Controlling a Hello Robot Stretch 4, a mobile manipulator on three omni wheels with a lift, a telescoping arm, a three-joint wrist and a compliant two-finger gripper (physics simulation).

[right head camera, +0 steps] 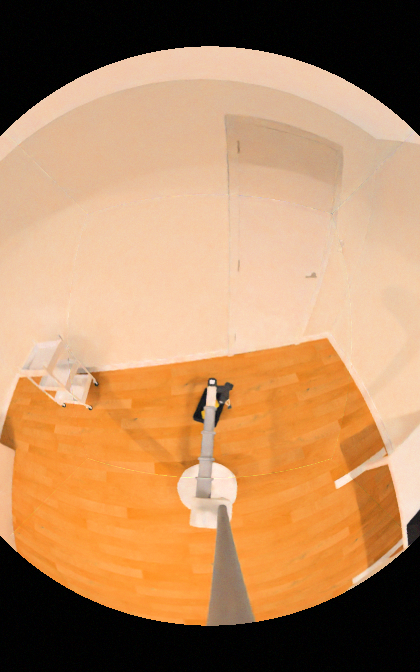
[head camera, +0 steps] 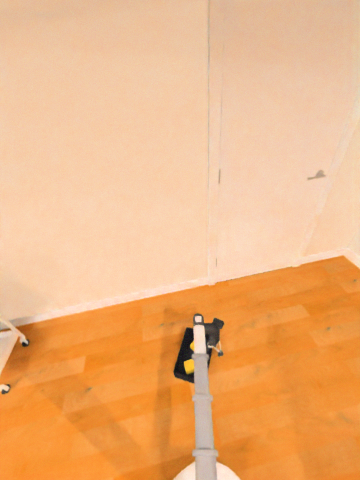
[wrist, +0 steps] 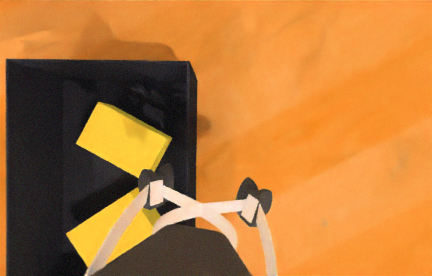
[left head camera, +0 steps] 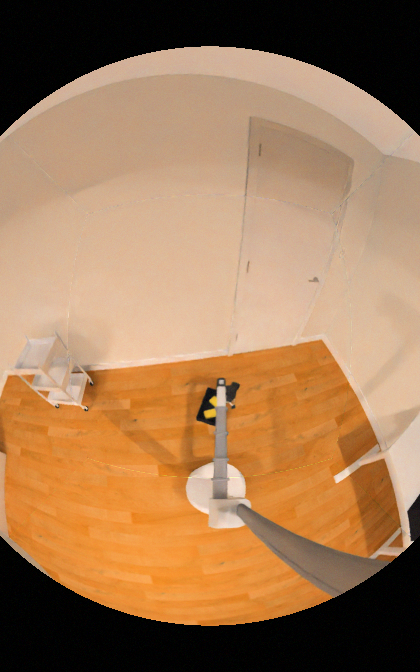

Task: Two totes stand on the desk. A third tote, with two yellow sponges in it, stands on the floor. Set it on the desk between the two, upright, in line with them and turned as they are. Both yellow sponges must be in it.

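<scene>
The black tote [head camera: 182, 353] [left head camera: 203, 405] [right head camera: 199, 412] [wrist: 32, 150] stands upright on the floor. One yellow sponge [wrist: 122, 137] [left head camera: 214, 401] lies in it, and the other yellow sponge [wrist: 92, 235] [head camera: 189, 366] [left head camera: 210, 413] lies beside it, partly hidden by a finger in the wrist view. My gripper [wrist: 206, 185] [head camera: 215, 349] [left head camera: 230, 404] [right head camera: 227, 403] is partly open over the tote's right wall: one fingertip is on the inner side, the other over the floor outside. Both fingertips look apart from the wall. The two desk totes are not recognisable.
A white cart [head camera: 12, 327] [left head camera: 22, 371] [right head camera: 32, 373] stands at the left by the wall. White legs [left head camera: 360, 465] [right head camera: 360, 470] of what looks like the desk show at the right. A dark thing [left head camera: 415, 517] is cut off there. A door is behind the tote.
</scene>
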